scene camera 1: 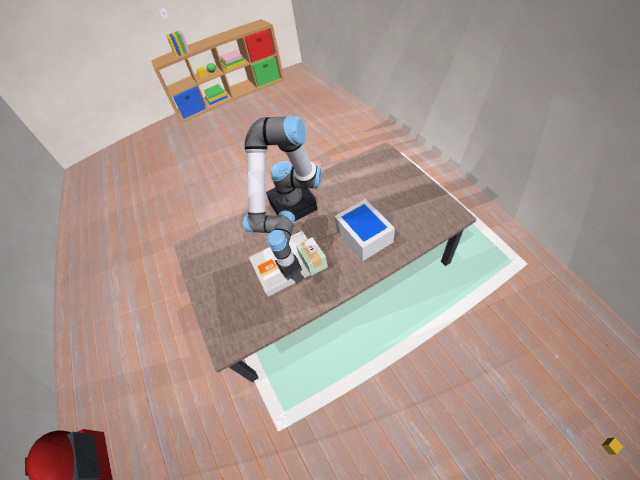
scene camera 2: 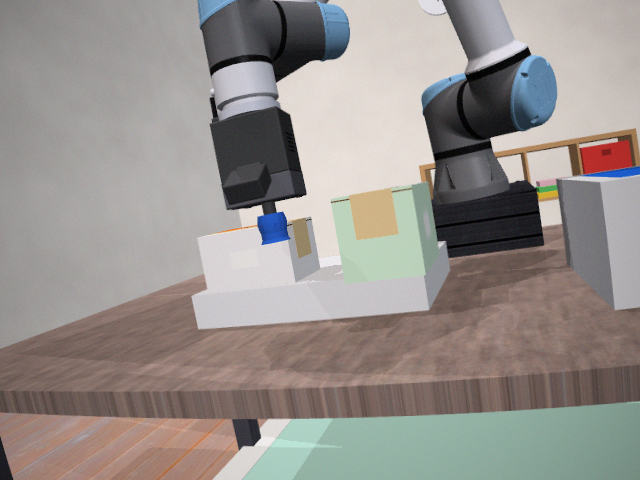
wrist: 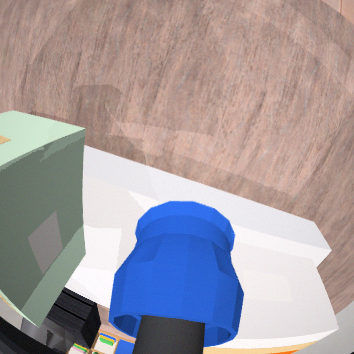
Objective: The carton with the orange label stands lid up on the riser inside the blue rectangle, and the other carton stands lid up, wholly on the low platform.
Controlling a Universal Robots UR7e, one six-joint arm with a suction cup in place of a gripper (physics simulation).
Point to my suction cup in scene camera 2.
273, 227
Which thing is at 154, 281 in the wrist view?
My suction cup.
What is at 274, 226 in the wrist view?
A low white platform.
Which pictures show the pale green carton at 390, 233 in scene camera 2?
Scene camera 1, scene camera 2 and the wrist view: all of them.
